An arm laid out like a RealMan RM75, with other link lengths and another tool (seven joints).
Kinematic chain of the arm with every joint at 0, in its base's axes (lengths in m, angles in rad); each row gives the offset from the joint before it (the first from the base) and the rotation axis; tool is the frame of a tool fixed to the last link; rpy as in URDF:
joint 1: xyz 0 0 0.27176 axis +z
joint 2: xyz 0 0 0 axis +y
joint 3: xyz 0 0 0.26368 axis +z
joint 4: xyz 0 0 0 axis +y
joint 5: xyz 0 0 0.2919 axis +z
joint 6: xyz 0 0 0 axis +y
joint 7: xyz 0 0 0.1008 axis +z
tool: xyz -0.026 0.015 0.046 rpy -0.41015 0 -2.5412
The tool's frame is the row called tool.
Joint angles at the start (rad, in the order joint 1, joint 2, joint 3, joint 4, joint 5, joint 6, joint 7):
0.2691, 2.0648, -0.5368, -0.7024, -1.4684, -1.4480, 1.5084
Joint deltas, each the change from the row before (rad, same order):
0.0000, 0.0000, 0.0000, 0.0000, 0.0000, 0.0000, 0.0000
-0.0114, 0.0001, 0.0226, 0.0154, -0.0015, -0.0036, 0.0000
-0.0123, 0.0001, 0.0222, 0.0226, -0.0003, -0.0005, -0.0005
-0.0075, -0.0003, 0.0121, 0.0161, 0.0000, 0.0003, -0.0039
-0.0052, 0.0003, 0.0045, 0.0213, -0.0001, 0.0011, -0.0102
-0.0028, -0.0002, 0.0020, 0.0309, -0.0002, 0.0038, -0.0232
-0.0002, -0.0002, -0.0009, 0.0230, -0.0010, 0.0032, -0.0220
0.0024, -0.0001, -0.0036, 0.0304, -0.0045, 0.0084, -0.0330
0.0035, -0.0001, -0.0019, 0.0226, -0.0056, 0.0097, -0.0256
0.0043, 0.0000, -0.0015, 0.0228, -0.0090, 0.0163, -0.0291
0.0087, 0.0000, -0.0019, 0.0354, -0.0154, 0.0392, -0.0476
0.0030, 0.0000, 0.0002, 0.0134, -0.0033, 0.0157, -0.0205
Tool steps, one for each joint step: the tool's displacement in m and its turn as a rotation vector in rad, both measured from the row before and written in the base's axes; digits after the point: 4 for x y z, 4 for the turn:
0.0000, 0.0000, 0.0000, 0.0000, 0.0000, 0.0000
0.0087, -0.0076, 0.0004, 0.0099, 0.0172, -0.0258
0.0099, -0.0084, -0.0015, 0.0088, 0.0224, -0.0318
0.0060, -0.0053, -0.0017, 0.0050, 0.0117, -0.0190
0.0046, -0.0041, -0.0051, -0.0015, 0.0091, -0.0140
0.0045, -0.0038, -0.0081, -0.0029, 0.0036, -0.0129
0.0022, -0.0020, -0.0067, -0.0035, -0.0026, -0.0055
0.0021, -0.0013, -0.0100, -0.0081, -0.0100, -0.0060
0.0014, -0.0003, -0.0077, -0.0070, -0.0105, -0.0057
0.0019, 0.0001, -0.0084, -0.0085, -0.0170, -0.0098
0.0039, 0.0015, -0.0135, -0.0138, -0.0345, -0.0242
0.0017, 0.0003, -0.0047, -0.0022, -0.0146, -0.0096

